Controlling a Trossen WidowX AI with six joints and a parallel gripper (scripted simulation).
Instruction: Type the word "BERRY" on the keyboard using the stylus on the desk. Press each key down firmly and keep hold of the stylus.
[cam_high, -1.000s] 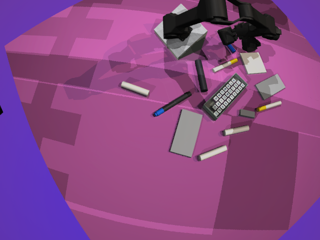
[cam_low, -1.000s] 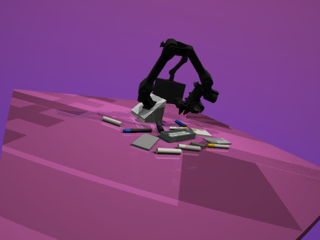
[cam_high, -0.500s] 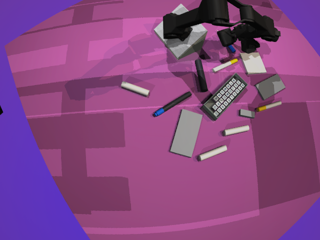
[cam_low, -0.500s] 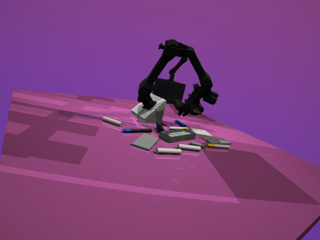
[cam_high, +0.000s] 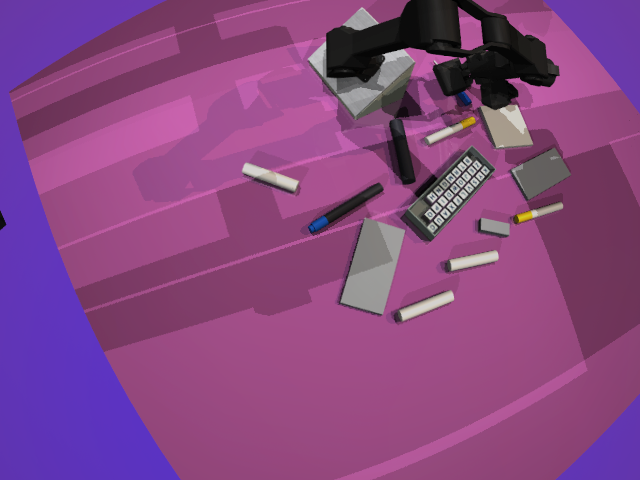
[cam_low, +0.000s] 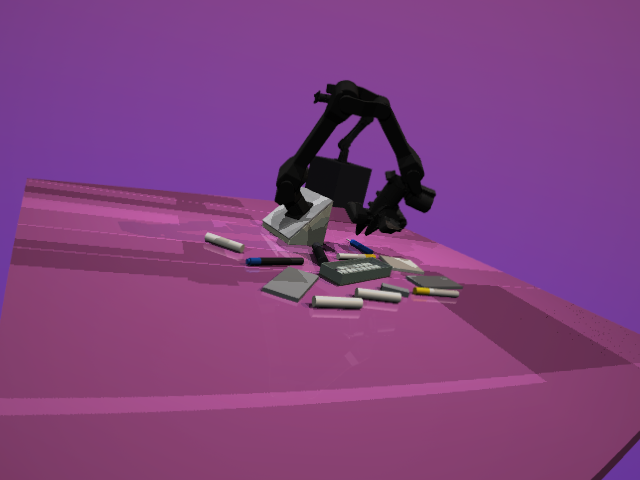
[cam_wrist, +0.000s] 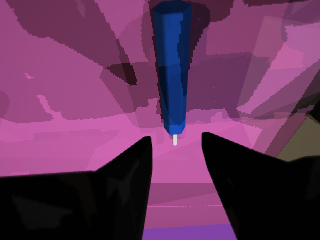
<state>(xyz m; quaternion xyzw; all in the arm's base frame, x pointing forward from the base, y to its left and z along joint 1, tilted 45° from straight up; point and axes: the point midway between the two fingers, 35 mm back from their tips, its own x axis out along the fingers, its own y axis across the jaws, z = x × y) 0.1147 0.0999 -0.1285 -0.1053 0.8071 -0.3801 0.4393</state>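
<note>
The blue stylus lies 30 mm below my gripper tip and 20 mm behind it. Also, from my gripper tip: white pad 140 mm ahead, 40 mm below, 30 mm to the left; small grey block 270 mm ahead, 160 mm to the right, 30 mm below; blue-tipped black marker 380 mm to the right, 80 mm ahead, 30 mm below.
</note>
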